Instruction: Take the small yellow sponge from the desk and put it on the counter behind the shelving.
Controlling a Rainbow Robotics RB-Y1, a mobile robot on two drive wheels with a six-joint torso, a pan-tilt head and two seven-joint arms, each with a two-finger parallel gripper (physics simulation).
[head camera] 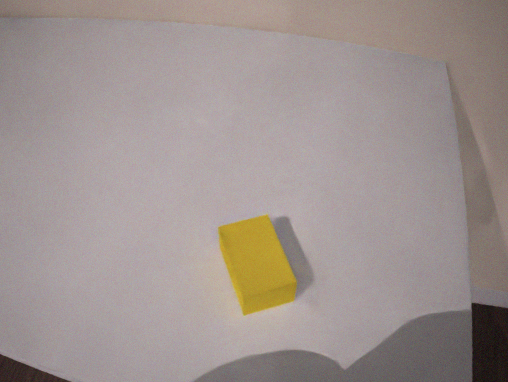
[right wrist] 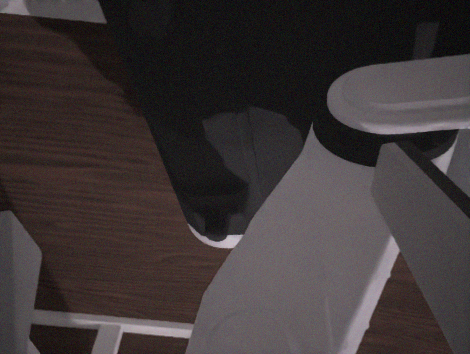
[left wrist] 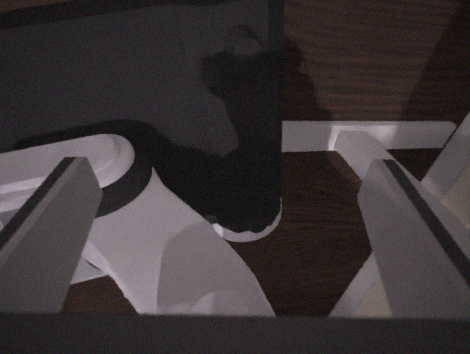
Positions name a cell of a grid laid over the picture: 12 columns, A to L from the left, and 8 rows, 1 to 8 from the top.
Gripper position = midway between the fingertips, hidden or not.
Note:
In view: the left gripper (left wrist: F5), the right gripper (right wrist: F5), a yellow sponge (head camera: G6) and a white desk (head camera: D3).
The right wrist view does not show the yellow sponge: it is out of frame. The left wrist view misses the yellow sponge: it is out of frame.

